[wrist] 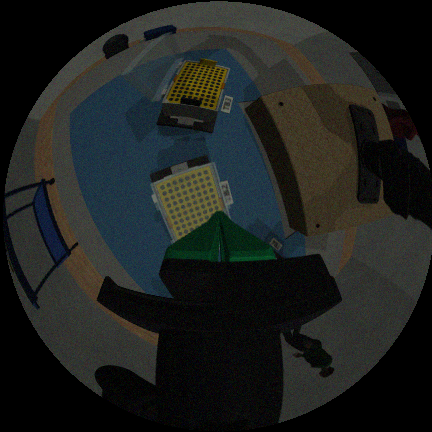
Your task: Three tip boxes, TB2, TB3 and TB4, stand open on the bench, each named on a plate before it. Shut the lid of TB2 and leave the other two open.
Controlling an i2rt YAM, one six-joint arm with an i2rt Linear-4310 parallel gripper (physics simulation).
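Seen in the pictures: gripper, fingertip midpoint: [218, 216]; arm's base at its link origin: [368, 154].
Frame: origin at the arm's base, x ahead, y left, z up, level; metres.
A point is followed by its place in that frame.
Observation:
The far tip box [199, 84] @(x 0.268, y -0.139, z -0.136 m) stands open, its bright yellow rack bare and its clear lid raised at its left. Its name plate [227, 104] @(x 0.205, y -0.119, z -0.191 m) is at its right; the lettering is blurred. The nearer tip box [187, 197] @(x 0.320, y 0.042, z -0.116 m) has a paler rack, seen through a clear lid lying over it. Its plate [226, 192] @(x 0.246, y 0.061, z -0.191 m) is too blurred to read surely. A third name plate [275, 244] @(x 0.142, y 0.215, z -0.191 m) shows right of the fingers; its box is hidden behind the gripper. My gripper [218, 216] @(x 0.299, y 0.056, z -0.056 m) is shut and empty, its green fingertips together over the near edge of the nearer box, hiding that edge.
A brown board [320, 165] @(x 0.090, y 0.028, z -0.090 m) with a black mounting plate [366, 155] @(x 0.046, y 0.004, z 0.004 m) and the dark arm base is at the right. The boxes stand on a blue mat [105, 165] @(x 0.460, y -0.054, z -0.193 m). A blue-framed chair or rack [50, 222] is beyond the bench's left edge. A figure [316, 356] shows at the lower right.

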